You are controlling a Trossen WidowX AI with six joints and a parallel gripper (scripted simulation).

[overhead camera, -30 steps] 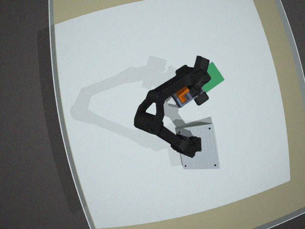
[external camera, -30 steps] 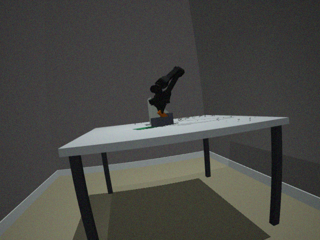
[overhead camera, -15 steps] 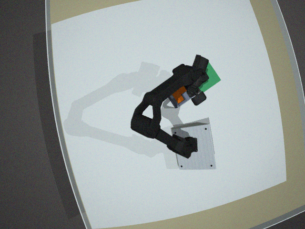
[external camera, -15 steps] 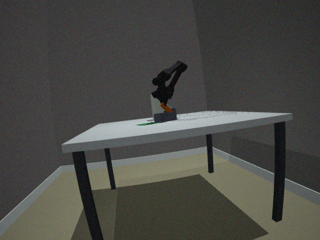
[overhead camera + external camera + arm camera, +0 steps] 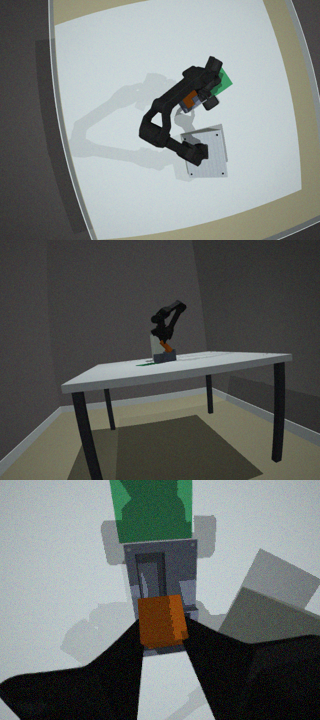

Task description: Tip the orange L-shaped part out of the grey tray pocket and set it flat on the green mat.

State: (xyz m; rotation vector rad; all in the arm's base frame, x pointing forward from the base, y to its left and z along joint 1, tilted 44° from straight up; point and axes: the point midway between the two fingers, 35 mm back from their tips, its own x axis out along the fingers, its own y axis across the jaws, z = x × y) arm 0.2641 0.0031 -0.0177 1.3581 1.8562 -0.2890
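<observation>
Right now the green mat is 6 cm ahead of my gripper tip, 13 cm to the right of it and 15 cm below it. Round my gripper tip: orange L-shaped part: 3 cm behind, 2 cm to the left, 3 cm below.
</observation>
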